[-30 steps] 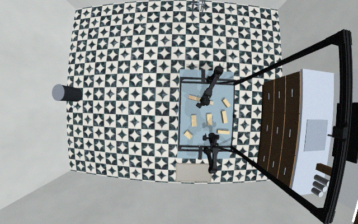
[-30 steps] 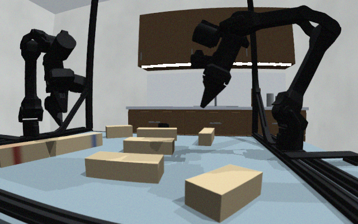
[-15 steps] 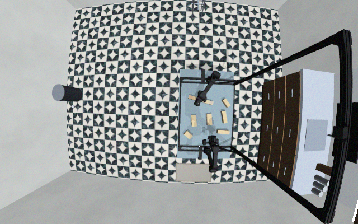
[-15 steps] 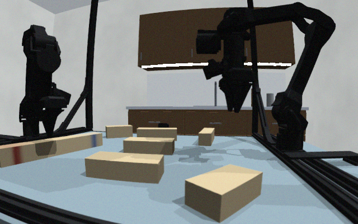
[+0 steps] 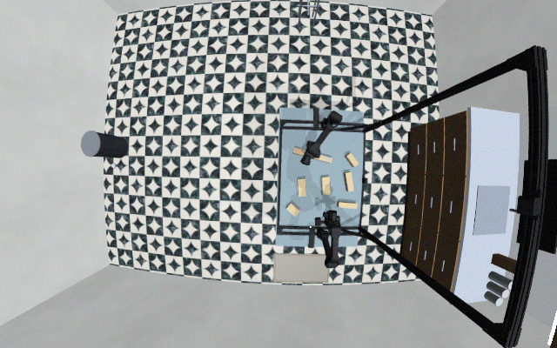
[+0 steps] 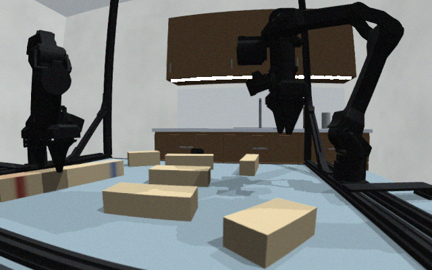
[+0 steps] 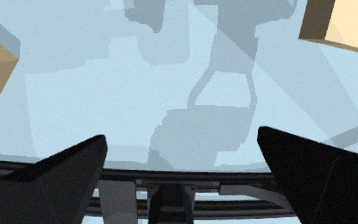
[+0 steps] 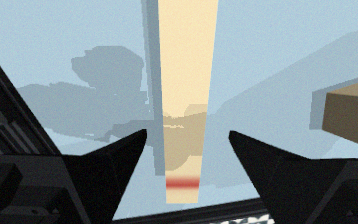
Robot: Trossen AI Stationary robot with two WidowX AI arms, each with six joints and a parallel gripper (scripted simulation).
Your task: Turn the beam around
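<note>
Right now my right hand is 60 mm above the beam, 50 mm past it and 10 mm to the right of it.
</note>
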